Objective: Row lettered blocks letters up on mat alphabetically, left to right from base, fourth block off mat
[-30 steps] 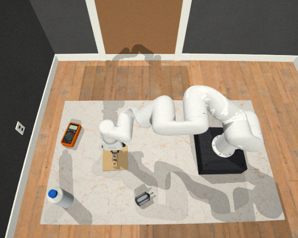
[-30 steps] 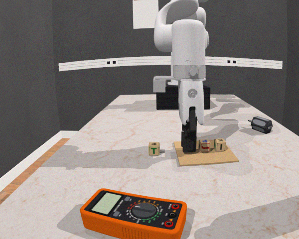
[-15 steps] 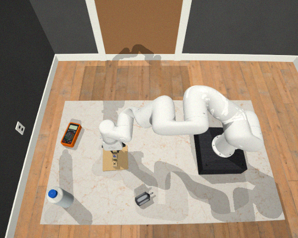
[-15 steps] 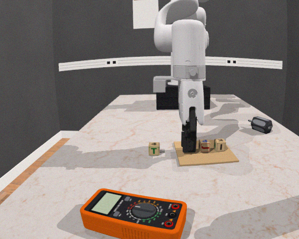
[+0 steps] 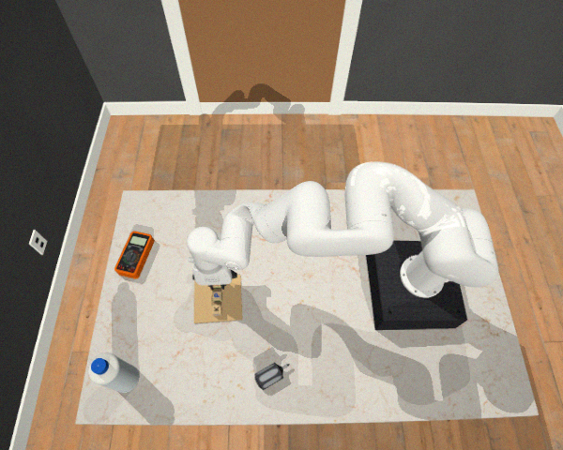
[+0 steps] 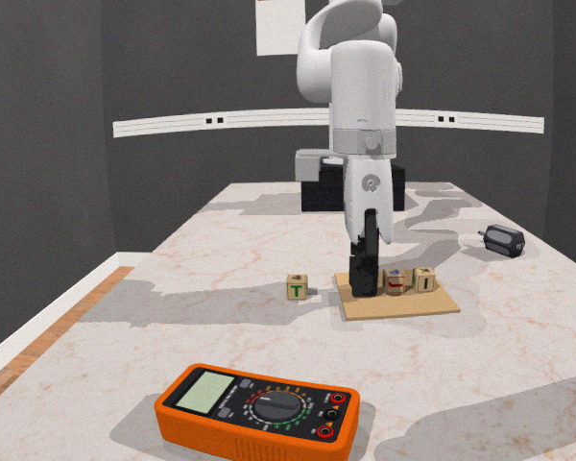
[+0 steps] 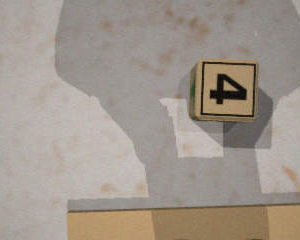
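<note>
Right now my hand is 4 cm to the right of the tan mat and 2 cm above it. Also, from my hand: black plug adapter (17 cm behind, 26 cm to the left, 1 cm below); orange multimeter (27 cm ahead, 9 cm to the right, 1 cm below).
</note>
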